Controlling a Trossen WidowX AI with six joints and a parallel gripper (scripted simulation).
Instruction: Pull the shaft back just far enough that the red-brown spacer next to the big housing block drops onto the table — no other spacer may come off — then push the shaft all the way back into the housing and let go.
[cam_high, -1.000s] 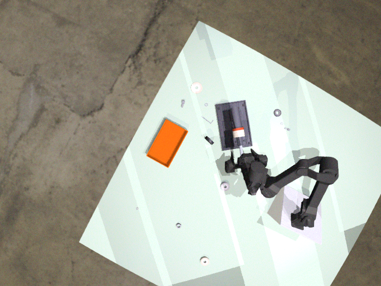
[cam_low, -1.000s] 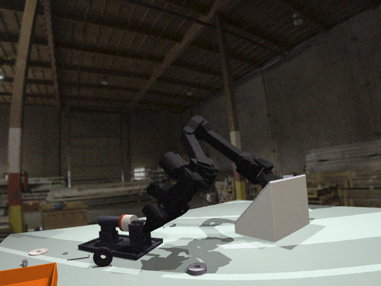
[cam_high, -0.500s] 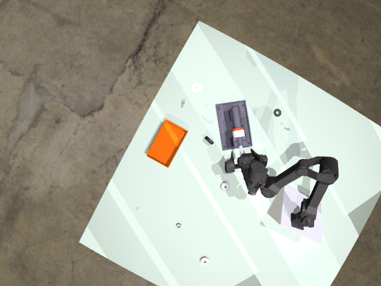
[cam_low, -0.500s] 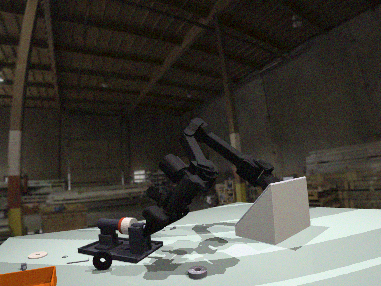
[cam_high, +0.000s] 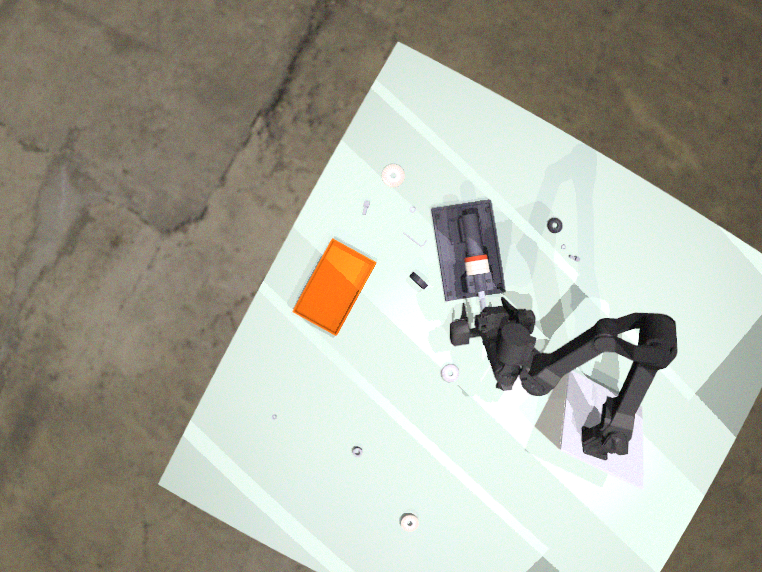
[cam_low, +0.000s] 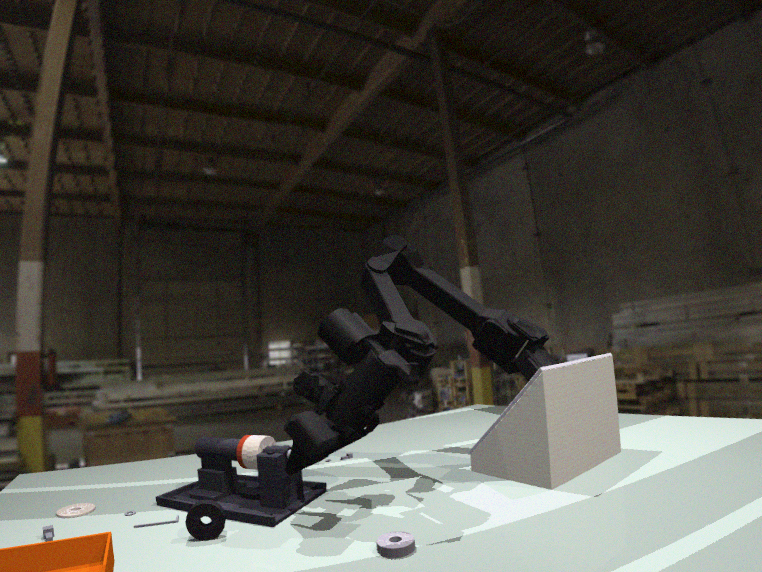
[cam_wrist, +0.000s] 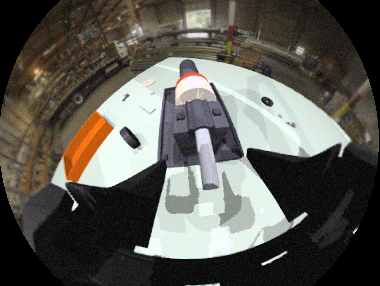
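My gripper tip is now 50 mm to the left of the grey shaft, 30 mm short of it and 10 mm below it. Round my gripper tip: cream spacer: 60 mm to the right, 40 mm ahead, 10 mm above; then black ring: 150 mm ahead, 40 mm below, 10 mm to the left; then red-brown spacer: 80 mm to the right, 50 mm ahead, 10 mm above.
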